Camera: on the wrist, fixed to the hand. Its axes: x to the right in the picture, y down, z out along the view.
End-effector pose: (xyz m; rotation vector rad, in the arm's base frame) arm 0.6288 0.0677 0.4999 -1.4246 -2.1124 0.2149
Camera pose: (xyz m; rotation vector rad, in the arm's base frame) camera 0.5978 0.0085 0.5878 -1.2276 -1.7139 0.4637
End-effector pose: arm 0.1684 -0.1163 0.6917 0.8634 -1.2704 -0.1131
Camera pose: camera 0.2543 -0.1375 0.6256 1.1347 -1.1305 0.3079
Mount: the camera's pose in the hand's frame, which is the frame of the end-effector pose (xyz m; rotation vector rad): -0.0120 -0.0877 -0.0660 0.4053 0.2239 0.0803
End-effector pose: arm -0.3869 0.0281 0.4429 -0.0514 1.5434 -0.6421
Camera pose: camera -0.4779 -0.0166 0.4866 0.3983 1.5912 -0.9083
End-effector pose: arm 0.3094 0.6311 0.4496 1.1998 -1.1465 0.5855
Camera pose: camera 0.4044 0.6670 0.4063 1.3921 -0.9124 1.0227
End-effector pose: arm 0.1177 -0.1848 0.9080 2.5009 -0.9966 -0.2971
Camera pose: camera 0.1848 -0.0990 0.9261 2.7580 -1.1511 0.2300
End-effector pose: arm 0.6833 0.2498 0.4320 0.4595 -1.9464 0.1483
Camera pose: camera 0.7776 0.1928 0.4391 0.6012 -1.7142 0.6277
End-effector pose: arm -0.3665 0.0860 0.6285 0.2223 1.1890 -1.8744
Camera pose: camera -0.4439 0.1594 0.6569 0.7079 0.9144 -2.0429
